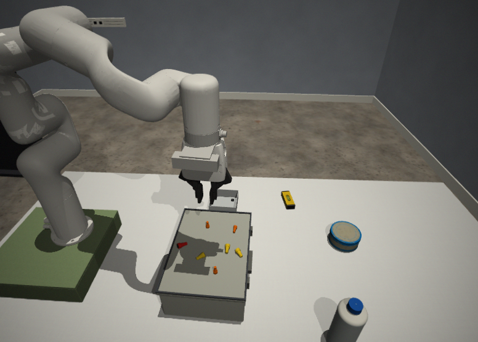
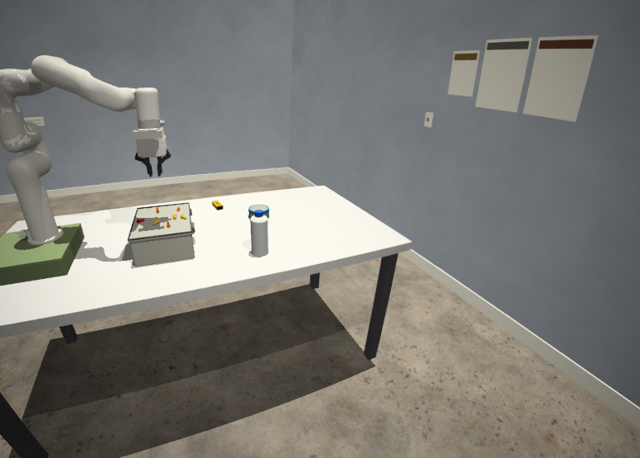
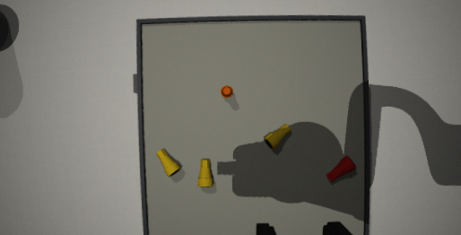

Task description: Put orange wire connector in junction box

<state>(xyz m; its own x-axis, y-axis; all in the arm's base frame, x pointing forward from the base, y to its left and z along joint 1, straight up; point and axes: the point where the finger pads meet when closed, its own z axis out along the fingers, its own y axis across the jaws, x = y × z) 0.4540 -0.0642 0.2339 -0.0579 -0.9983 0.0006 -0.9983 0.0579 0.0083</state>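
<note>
Now: the steel junction box 10 mm ahead of my hand, 300 mm to the left of it and 300 mm below it. Also, from my hand: red wire connector 80 mm behind, 190 mm below; then blue-capped bottle 340 mm ahead, 180 mm to the right, 220 mm below; then grey tool case 220 mm below.
</note>
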